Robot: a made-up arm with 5 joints.
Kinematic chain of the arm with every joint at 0, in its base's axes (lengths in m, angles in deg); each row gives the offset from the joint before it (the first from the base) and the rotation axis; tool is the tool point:
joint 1: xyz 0 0 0.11 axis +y
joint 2: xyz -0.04 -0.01 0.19 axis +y
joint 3: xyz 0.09 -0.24 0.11 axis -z
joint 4: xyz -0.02 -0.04 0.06 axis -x
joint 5: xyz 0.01 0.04 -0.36 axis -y
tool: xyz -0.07 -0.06 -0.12
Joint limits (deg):
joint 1: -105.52..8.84
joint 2: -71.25..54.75
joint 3: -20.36..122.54
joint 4: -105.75..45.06
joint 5: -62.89..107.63
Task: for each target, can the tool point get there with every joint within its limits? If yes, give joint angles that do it. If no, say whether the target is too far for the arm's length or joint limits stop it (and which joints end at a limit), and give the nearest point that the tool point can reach.
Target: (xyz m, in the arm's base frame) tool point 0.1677 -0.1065 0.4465
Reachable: yes | joints -75.75 34.82 80.24 -73.21 2.89
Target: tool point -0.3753 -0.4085 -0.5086
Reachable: no: joint limits stop it (at a limit: joint 2, joint 4) | nearest point -0.2550 -0.3505 -0.3104 | short by 0.239 m
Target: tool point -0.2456 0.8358 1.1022
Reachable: no: too far | nearest point -0.1411 0.1580 0.6801 | short by 0.805 m
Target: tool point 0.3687 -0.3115 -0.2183
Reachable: no: joint limits stop it (at a limit: joint 1, joint 2) | nearest point 0.3364 -0.3011 -0.1311 | short by 0.094 m
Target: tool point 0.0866 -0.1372 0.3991
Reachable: yes | joints -54.27 -46.26 45.92 -22.03 20.65
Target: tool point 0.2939 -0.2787 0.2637
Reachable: yes | joints -0.94 -55.48 40.76 -9.90 65.06
